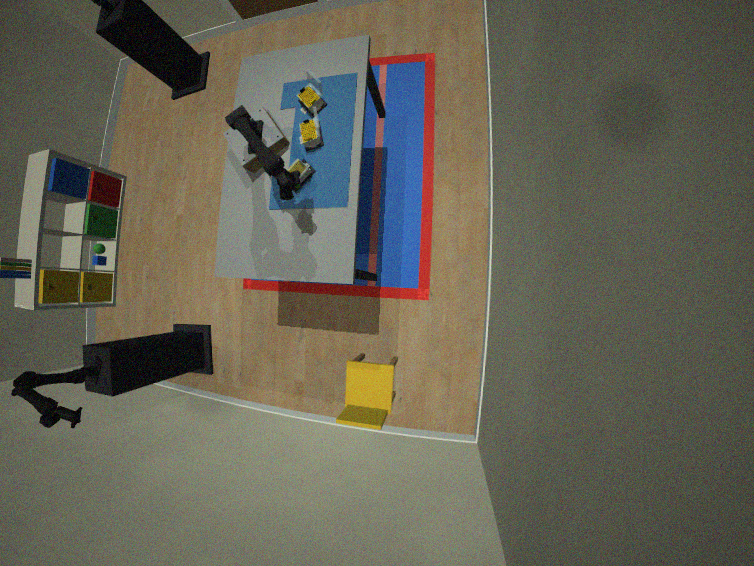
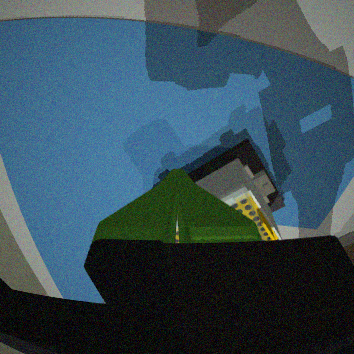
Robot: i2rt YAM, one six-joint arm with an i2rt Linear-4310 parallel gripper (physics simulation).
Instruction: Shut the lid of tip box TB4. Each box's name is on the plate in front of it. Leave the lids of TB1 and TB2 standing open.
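Frame: origin at the arm's base, x up, y right, z ahead, level; millimetres.
Where they show: gripper, fingertip midpoint: (image 1: 299, 186) (image 2: 176, 177).
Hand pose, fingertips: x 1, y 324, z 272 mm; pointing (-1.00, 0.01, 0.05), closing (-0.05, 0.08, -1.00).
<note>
Each offset is from my fingertips to the centre of the thing. Level surfaces: height alone.
Three tip boxes with yellow racks stand in a row on the blue mat @[dx -87 mm] (image 1: 331, 182) (image 2: 75, 125); their name plates are too small to read. The far box @[dx -23, dy -525, dz +24 mm] (image 1: 310, 97) and the middle box @[dx -23, dy -315, dz +28 mm] (image 1: 309, 130) show yellow racks with pale lid parts beside them. The third box @[dx -54, dy -105, dz -51 mm] (image 1: 305, 176) (image 2: 220, 177), nearest my gripper, has a grey body on a black base, partly covered by the arm and fingers. Its yellow rack (image 2: 254, 214) shows at the right of the fingers; how its lid stands cannot be told. My gripper (image 1: 294, 181) (image 2: 176, 177) is shut and empty, its green fingers above or beside this box.
A wooden-sided box (image 1: 277, 146) stands on the grey table @[dx -90 mm] (image 1: 292, 243) beside the arm, on the side away from the mat. The arm's shadow falls across mat and table. A yellow chair (image 1: 369, 386) and a shelf unit (image 1: 30, 213) stand away from the table.
</note>
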